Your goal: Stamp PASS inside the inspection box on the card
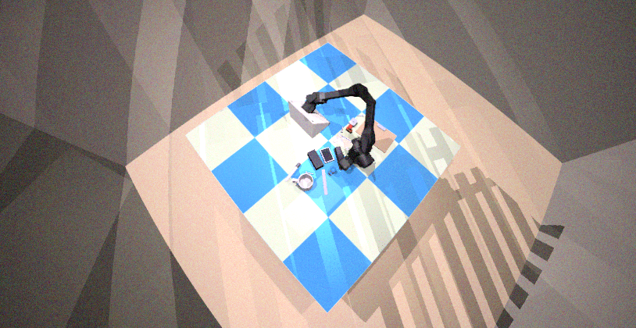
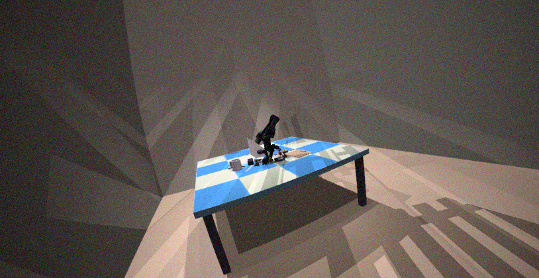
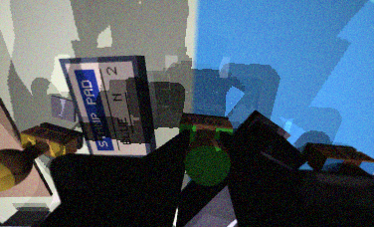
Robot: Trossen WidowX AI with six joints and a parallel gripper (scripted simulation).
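Right now my gripper tip is 130 mm past the ink pad, 60 mm to the left of it and 20 mm above it. Also, from my gripper tip: green-knobbed pass stamp (right at my gripper tip); pale card (110 mm behind, 80 mm to the left, 30 mm below); dark flat device (60 mm behind, 20 mm to the right, 10 mm below).
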